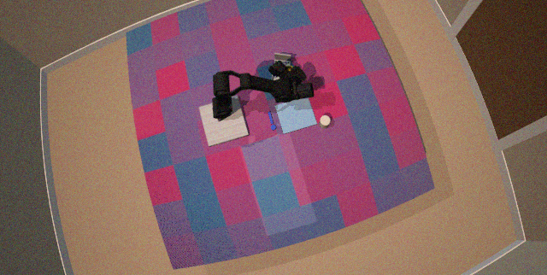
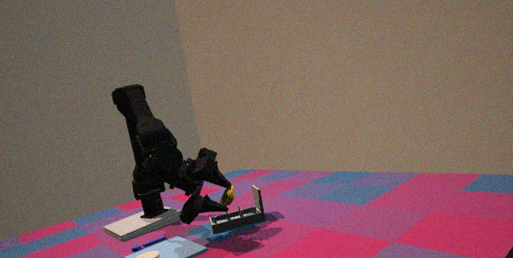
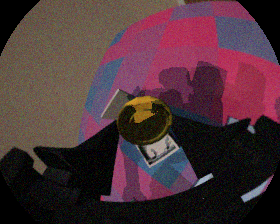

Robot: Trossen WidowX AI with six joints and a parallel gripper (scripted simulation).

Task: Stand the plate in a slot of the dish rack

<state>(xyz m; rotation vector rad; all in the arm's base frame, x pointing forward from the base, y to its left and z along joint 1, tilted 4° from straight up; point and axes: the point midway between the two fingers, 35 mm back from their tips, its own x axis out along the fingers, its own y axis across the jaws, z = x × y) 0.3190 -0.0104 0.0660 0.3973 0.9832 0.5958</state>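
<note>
Now: the grey dish rack 2 cm behind my gripper tip, 3 cm to the left of it and 5 cm below it. From my gripper tip the other things lie so: yellow plate: 1 cm to the right, 1 cm above; then blue spoon: 16 cm behind, 15 cm to the right, 7 cm below; then light blue square mat: 6 cm behind, 17 cm to the right, 7 cm below.
</note>
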